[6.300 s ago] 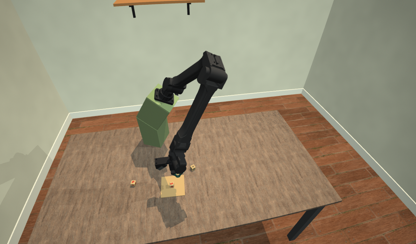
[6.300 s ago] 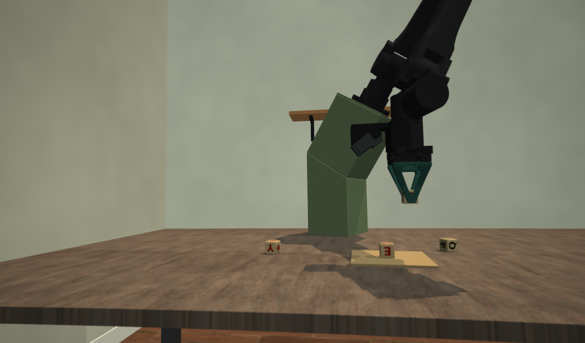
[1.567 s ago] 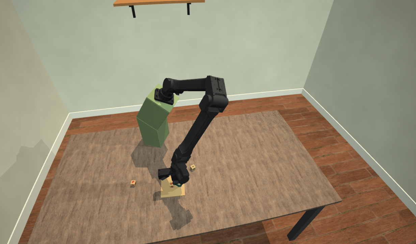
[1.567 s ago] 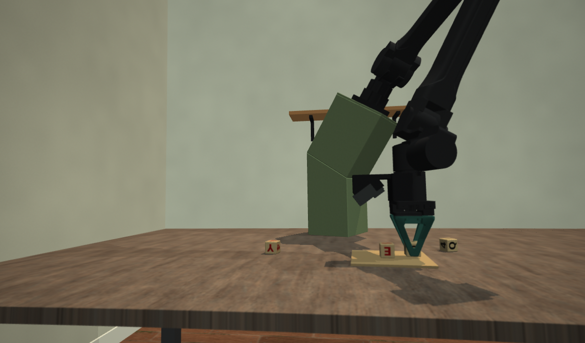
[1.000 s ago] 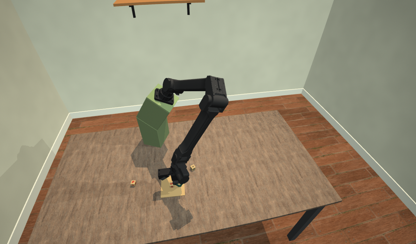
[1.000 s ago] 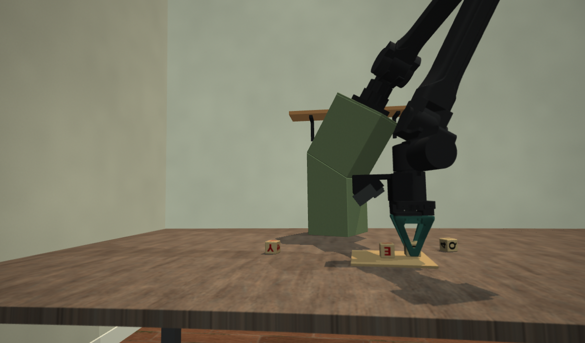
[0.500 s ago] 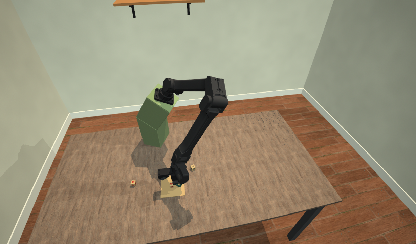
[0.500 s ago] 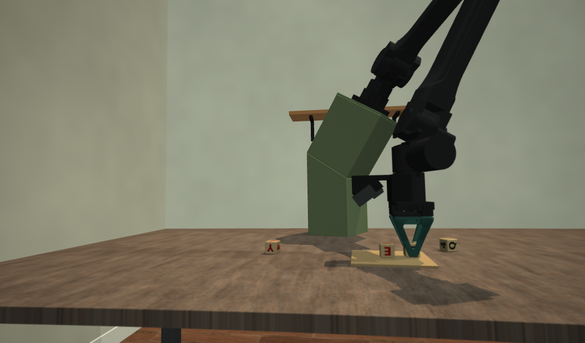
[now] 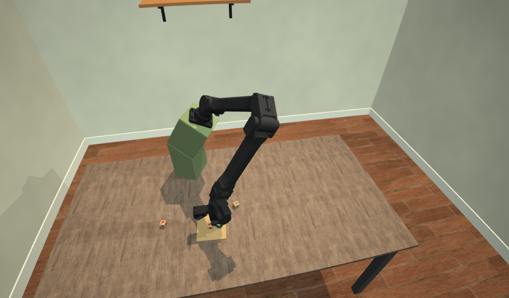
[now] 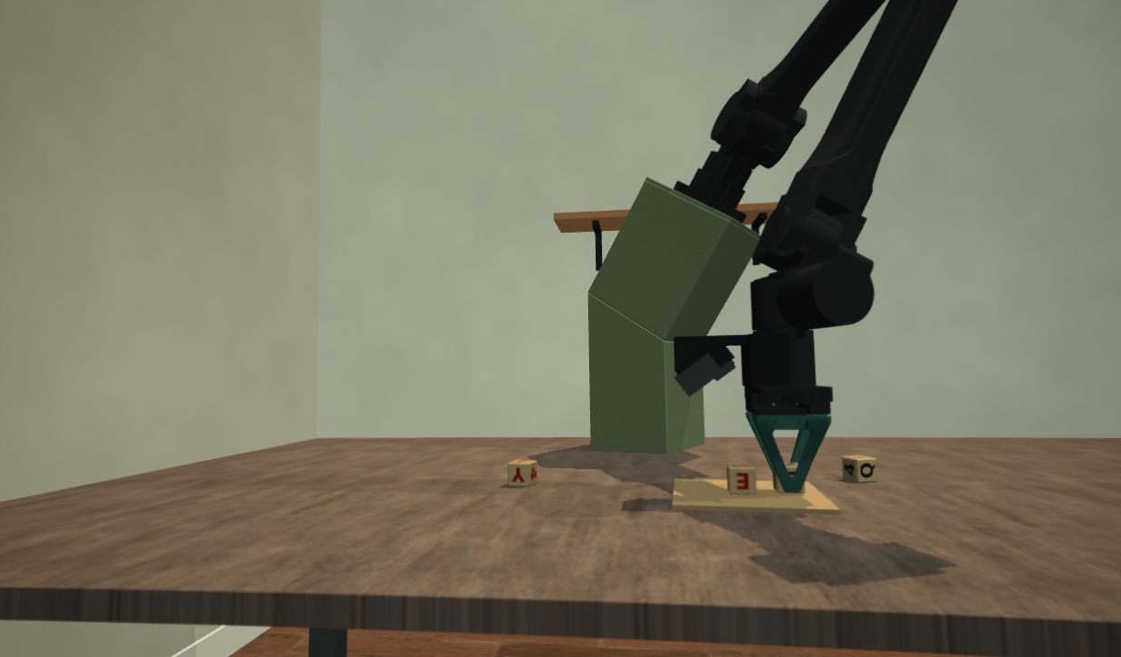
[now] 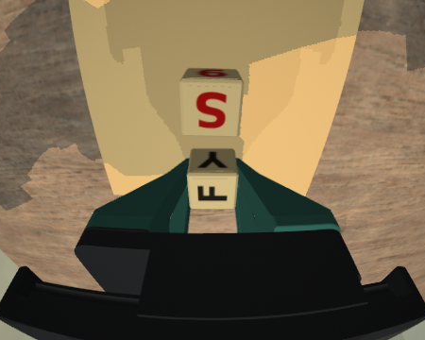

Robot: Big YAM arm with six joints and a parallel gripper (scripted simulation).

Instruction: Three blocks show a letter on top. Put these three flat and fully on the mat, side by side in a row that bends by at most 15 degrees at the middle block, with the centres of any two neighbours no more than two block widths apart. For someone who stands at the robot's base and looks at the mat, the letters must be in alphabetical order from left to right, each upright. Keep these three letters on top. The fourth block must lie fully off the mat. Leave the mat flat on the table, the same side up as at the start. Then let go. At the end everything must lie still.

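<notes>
The tan mat lies 40 mm to the right of my hand and 10 mm below it.
</notes>
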